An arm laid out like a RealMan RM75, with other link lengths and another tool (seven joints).
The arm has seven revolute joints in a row. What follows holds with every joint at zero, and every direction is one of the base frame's. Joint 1 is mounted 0.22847 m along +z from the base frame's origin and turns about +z. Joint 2 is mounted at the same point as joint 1 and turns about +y. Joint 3 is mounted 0.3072 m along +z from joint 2 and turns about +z. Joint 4 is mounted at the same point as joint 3 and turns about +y. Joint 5 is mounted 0.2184 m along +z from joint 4 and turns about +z. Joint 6 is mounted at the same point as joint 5 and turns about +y. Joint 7 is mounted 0.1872 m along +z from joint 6 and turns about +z. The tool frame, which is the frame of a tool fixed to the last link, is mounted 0.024 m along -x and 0.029 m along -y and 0.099 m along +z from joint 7; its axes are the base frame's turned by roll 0.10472, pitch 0 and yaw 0.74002 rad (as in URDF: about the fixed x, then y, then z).
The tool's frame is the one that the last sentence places.
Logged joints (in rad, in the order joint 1, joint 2, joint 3, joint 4, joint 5, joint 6, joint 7), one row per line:
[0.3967 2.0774 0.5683 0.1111 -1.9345 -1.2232 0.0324]
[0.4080 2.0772 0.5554 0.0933 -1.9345 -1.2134 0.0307]
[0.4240 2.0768 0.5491 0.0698 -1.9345 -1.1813 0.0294]
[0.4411 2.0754 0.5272 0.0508 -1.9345 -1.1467 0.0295]
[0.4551 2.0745 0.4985 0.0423 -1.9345 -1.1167 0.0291]
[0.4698 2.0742 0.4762 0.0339 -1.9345 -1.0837 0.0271]
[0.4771 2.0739 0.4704 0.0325 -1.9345 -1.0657 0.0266]
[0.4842 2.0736 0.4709 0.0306 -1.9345 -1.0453 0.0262]
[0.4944 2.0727 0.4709 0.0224 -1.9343 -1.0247 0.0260]
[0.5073 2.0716 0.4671 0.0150 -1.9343 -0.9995 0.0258]
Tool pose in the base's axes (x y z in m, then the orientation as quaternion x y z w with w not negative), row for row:
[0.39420 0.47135 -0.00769 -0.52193 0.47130 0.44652 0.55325]
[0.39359 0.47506 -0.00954 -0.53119 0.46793 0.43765 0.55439]
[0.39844 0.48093 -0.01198 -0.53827 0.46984 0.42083 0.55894]
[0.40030 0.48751 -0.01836 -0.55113 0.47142 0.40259 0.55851]
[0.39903 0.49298 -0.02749 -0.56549 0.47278 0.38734 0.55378]
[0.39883 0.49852 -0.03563 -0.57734 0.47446 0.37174 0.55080]
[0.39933 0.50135 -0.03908 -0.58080 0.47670 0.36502 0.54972]
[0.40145 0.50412 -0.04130 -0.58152 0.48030 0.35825 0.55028]
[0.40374 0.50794 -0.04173 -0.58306 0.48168 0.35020 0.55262]
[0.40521 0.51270 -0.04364 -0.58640 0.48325 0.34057 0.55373]
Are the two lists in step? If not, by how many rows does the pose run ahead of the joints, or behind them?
They are in step.
